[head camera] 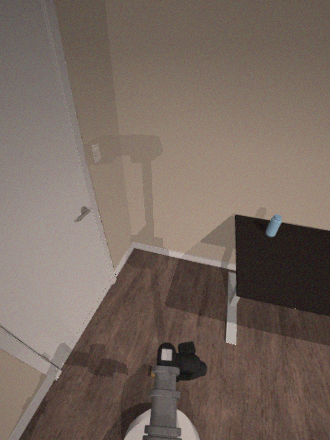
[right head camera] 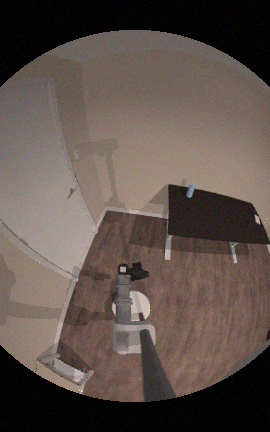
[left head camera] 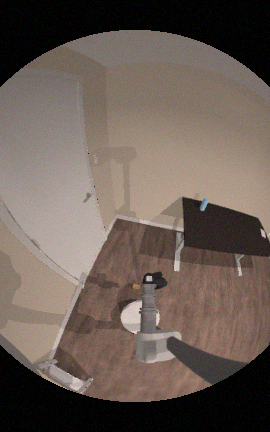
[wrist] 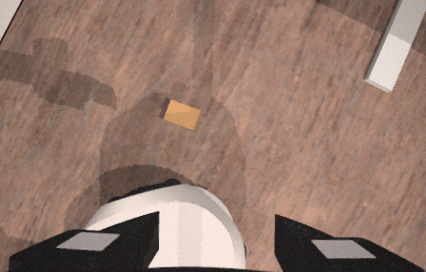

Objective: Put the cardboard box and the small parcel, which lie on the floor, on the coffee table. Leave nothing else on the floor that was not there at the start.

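Places are measured from the robot's base along level axes (x ahead, y left, z up), in metres.
Pixels of known places: gripper, fingertip midpoint: (wrist: 216, 232); robot's base, origin of the base link: (right head camera: 131, 306) (left head camera: 139, 315).
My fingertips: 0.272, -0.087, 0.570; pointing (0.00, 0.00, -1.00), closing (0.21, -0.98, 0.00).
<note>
For each thing: its middle in the pictures, then the offset to it from my fingertips, as dx, dy, dz. Level surfaces: height alone.
- small orange-brown box, body centre: (wrist: 183, 115) (left head camera: 136, 286) +0.116, +0.140, -0.572
- black-topped table, its level: dz +0.123
- blue bottle, body centre: (head camera: 273, 225) (right head camera: 190, 190) (left head camera: 203, 203) +0.835, -0.635, +0.206
- small white thing, body centre: (right head camera: 256, 218) (left head camera: 262, 232) +0.403, -1.719, +0.128
A small orange-brown box (wrist: 182, 115) (left head camera: 136, 286) lies flat on the floor, ahead of the white robot base in the wrist view; a sliver of it shows beside the wrist in the head camera view. I cannot tell whether it is the cardboard box or the small parcel. A second such thing does not show on the floor. My gripper (wrist: 216, 232) (head camera: 190, 364) is open and empty, its two black fingers wide apart above the base, with the box beyond them. A black-topped table (head camera: 280, 270) (left head camera: 225, 230) (right head camera: 215, 215) stands by the wall at right; I cannot tell whether it is the coffee table.
A blue bottle (head camera: 273, 226) (left head camera: 204, 204) (right head camera: 190, 191) and a small white thing (left head camera: 263, 233) (right head camera: 257, 219) are on the black table. Its white leg (head camera: 231, 320) (wrist: 392, 60) stands right of the box. A closed door (head camera: 40, 175) is at left. Part of a pale table shows at the lower left in both side head views.
</note>
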